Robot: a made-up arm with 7 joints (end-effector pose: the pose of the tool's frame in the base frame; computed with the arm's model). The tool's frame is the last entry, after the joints.
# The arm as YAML. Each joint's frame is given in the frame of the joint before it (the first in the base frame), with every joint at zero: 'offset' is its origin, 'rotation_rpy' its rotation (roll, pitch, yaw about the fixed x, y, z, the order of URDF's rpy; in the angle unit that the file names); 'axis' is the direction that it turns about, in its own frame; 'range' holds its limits. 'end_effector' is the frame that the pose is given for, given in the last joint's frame.
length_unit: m
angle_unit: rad
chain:
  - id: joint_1
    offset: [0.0, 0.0, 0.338]
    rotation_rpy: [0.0, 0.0, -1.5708]
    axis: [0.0, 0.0, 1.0]
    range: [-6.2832, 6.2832]
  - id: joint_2
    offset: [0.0, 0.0, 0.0]
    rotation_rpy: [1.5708, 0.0, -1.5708]
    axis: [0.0, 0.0, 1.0]
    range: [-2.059, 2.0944]
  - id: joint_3
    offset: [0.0, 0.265, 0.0]
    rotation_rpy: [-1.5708, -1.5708, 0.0]
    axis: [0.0, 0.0, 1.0]
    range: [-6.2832, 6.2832]
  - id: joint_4
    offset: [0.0, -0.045, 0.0]
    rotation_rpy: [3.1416, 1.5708, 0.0]
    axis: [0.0, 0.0, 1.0]
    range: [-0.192, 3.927]
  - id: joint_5
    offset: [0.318, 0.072, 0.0]
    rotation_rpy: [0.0, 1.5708, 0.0]
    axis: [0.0, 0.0, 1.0]
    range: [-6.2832, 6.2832]
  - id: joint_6
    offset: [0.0, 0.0, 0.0]
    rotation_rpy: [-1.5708, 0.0, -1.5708]
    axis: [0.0, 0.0, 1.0]
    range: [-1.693, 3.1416]
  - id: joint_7
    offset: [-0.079, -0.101, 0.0]
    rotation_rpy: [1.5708, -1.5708, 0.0]
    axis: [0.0, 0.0, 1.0]
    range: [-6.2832, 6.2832]
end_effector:
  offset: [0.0, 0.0, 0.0]
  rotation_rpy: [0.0, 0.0, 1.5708]
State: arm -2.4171 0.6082 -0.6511 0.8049 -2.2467 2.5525 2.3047
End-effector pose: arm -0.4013 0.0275 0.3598 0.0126 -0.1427 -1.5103
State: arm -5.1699 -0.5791 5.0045 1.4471 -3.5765 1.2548 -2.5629
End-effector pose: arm 0.3852 -0.2455 0.7215 -0.2813 0.2771 -2.6621
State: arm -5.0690 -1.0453 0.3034 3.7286 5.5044 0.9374 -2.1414
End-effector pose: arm -0.1331 -0.6283 0.4512 0.7571 -0.6734 2.0652
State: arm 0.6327 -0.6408 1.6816 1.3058 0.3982 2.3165 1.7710
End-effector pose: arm -0.3136 0.1697 0.3992 2.1627 0.3124 0.7588
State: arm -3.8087 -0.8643 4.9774 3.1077 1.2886 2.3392 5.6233
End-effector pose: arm 0.2696 -0.2300 0.8021 -0.0245 -1.5722 -1.0258
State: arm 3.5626 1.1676 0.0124 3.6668 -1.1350 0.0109 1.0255
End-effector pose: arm -0.3636 -0.2367 0.8004 0.1519 -0.6319 0.3057
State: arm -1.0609 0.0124 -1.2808 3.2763 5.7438 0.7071 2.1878
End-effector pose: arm 0.0590 0.0529 1.0363 -0.6672 -0.3780 2.3794
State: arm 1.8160 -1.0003 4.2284 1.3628 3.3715 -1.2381 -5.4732
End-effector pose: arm 0.3238 -0.1259 0.3268 -1.2806 -1.8047 -1.1574
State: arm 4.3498 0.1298 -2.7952 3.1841 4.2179 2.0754 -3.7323
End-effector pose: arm 0.0825 -0.1750 0.9229 0.0171 2.1444 -0.4816
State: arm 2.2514 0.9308 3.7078 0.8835 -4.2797 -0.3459 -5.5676
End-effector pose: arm 0.1993 -0.0712 0.6485 -0.0114 1.5718 -1.3186
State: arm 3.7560 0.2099 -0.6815 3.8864 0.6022 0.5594 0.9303
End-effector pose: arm 0.2220 -0.0814 0.9150 0.4222 -0.2424 1.3672
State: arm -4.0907 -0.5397 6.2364 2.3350 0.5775 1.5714 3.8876
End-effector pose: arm -0.0442 -0.0056 0.9691 1.7616 -1.3468 -1.7328
